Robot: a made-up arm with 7 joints. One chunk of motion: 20 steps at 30 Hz.
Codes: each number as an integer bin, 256 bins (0 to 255) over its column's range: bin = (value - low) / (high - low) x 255, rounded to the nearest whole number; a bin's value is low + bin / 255 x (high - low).
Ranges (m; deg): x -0.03..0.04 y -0.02..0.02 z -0.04..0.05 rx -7..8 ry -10..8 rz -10..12
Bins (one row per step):
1: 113 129 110 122 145 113
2: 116 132 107 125 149 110
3: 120 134 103 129 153 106
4: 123 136 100 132 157 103
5: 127 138 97 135 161 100
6: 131 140 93 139 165 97
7: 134 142 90 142 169 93
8: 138 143 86 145 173 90
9: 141 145 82 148 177 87
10: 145 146 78 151 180 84
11: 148 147 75 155 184 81
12: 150 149 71 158 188 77
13: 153 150 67 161 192 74
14: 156 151 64 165 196 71
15: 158 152 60 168 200 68
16: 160 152 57 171 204 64
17: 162 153 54 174 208 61
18: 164 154 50 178 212 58
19: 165 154 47 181 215 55
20: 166 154 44 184 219 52
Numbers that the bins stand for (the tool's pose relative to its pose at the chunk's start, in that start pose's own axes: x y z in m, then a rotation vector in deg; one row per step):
1: 0.0010 0.0002 -0.0012 0.18 0.24 -0.25
2: 0.0018 0.0007 -0.0022 0.35 0.52 -0.51
3: 0.0029 0.0010 -0.0036 0.59 0.80 -0.85
4: 0.0038 0.0013 -0.0047 0.76 1.08 -1.11
5: 0.0049 0.0016 -0.0058 0.94 1.36 -1.37
6: 0.0060 0.0020 -0.0072 1.18 1.65 -1.63
7: 0.0068 0.0023 -0.0082 1.35 1.93 -1.98
8: 0.0079 0.0024 -0.0096 1.53 2.21 -2.24
9: 0.0087 0.0027 -0.0111 1.71 2.49 -2.49
10: 0.0098 0.0029 -0.0125 1.88 2.71 -2.75
11: 0.0106 0.0031 -0.0135 2.12 2.99 -3.01
12: 0.0112 0.0034 -0.0149 2.29 3.27 -3.36
13: 0.0120 0.0035 -0.0164 2.47 3.55 -3.62
14: 0.0128 0.0037 -0.0174 2.71 3.84 -3.87
15: 0.0134 0.0038 -0.0188 2.88 4.12 -4.13
16: 0.0139 0.0038 -0.0199 3.06 4.40 -4.48
17: 0.0145 0.0040 -0.0209 3.24 4.68 -4.74
18: 0.0150 0.0042 -0.0224 3.47 4.96 -5.00
19: 0.0153 0.0042 -0.0234 3.65 5.18 -5.25
20: 0.0156 0.0042 -0.0245 3.82 5.46 -5.51

